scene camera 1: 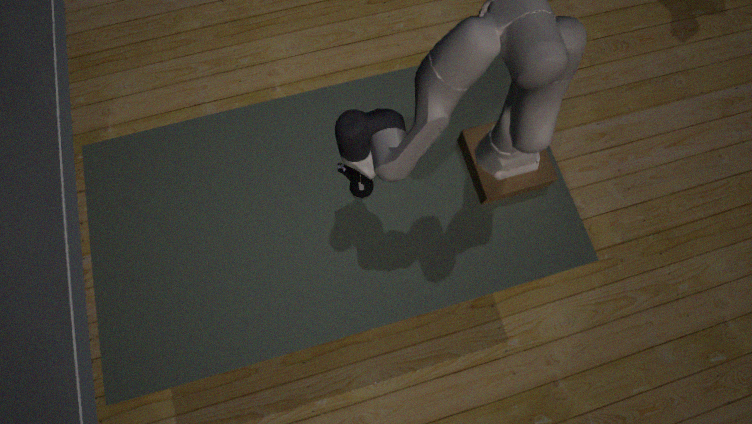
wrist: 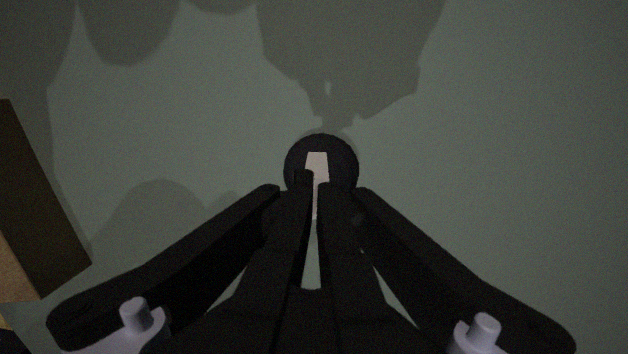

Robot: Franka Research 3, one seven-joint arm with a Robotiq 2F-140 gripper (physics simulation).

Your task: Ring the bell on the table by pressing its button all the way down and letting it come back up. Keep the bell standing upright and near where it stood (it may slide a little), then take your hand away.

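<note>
The bell (scene camera 1: 363, 194) (wrist: 345, 160) is a dark, round shape standing on the green table mat. In the wrist view it shows just beyond my fingertips, its near part hidden by the fingers. My gripper (scene camera 1: 360, 185) (wrist: 316, 167) is shut with nothing held between its fingers. Its pale fingertip pads overlap the middle of the bell in both views, pointing down over it. The button cannot be made out behind the fingertips. Whether the tips touch it, and whether it is pressed, I cannot tell.
The green mat (scene camera 1: 210, 237) (wrist: 525, 150) lies under the bell. The arm's wooden base block (scene camera 1: 521, 185) (wrist: 45, 215) stands to the right in the scene view and at the left edge of the wrist view. The arm's shadow falls beside the bell. Wooden planks (scene camera 1: 658, 221) surround the mat.
</note>
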